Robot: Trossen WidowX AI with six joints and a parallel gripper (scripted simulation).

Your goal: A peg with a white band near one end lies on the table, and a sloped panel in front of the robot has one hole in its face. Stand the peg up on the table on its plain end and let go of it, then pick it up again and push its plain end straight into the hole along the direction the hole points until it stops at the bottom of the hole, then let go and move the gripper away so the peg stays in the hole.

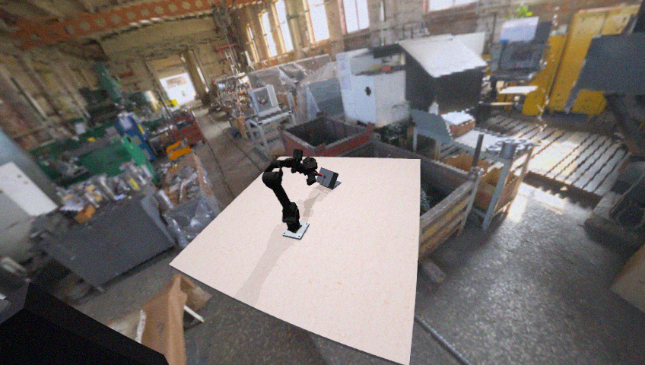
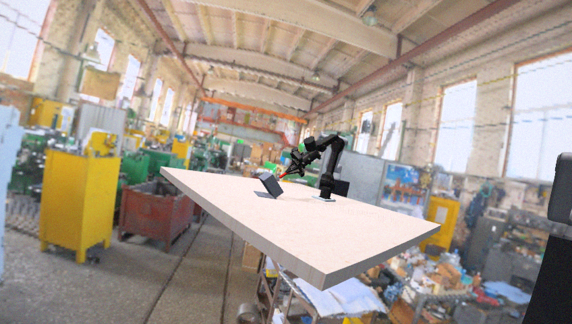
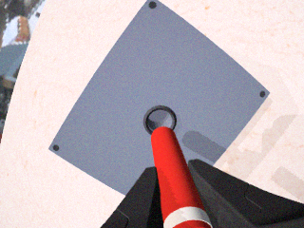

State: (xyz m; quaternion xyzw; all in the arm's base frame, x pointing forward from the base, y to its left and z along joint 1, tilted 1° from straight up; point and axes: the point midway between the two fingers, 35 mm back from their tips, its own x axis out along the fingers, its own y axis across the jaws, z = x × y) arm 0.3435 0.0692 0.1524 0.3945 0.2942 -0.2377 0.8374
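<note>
Now: gripper tip 70 mm short of the grey sloped panel, 10 mm to the left of it and 70 mm above it. The rest, counted from my gripper tip: red peg: 10 mm behind, 10 mm above.
</note>
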